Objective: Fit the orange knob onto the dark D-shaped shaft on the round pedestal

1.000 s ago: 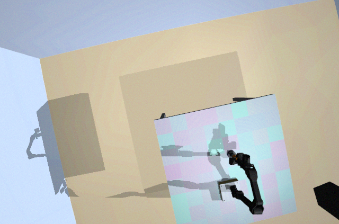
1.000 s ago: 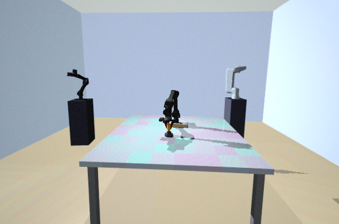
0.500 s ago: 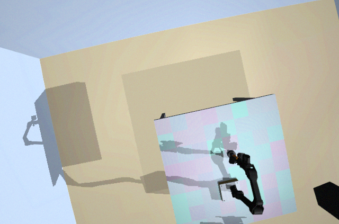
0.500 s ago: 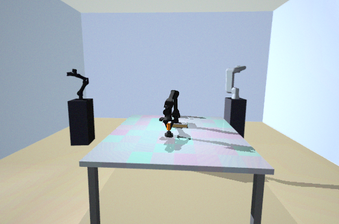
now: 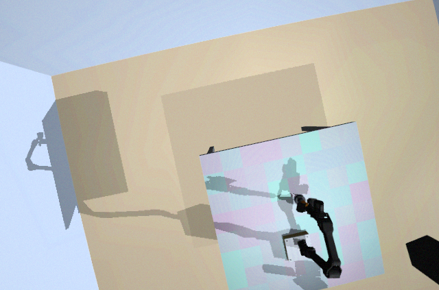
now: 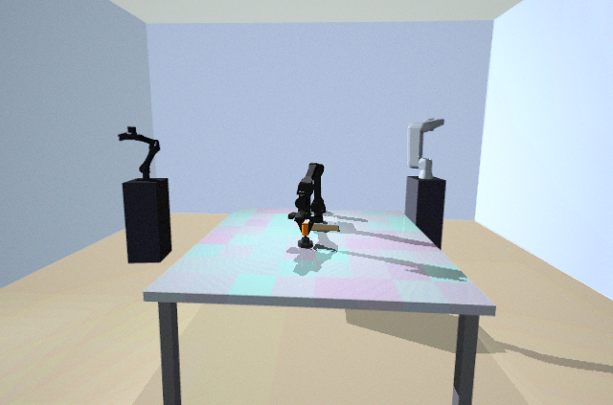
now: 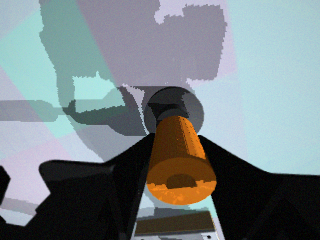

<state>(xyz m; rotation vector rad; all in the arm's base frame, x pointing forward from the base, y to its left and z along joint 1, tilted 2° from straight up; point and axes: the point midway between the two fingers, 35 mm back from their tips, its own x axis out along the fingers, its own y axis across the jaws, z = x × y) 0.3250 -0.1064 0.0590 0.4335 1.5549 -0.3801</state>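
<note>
Now: the orange knob 2 cm above my gripper tip. Round my gripper tip: round pedestal 4 cm below.
</note>
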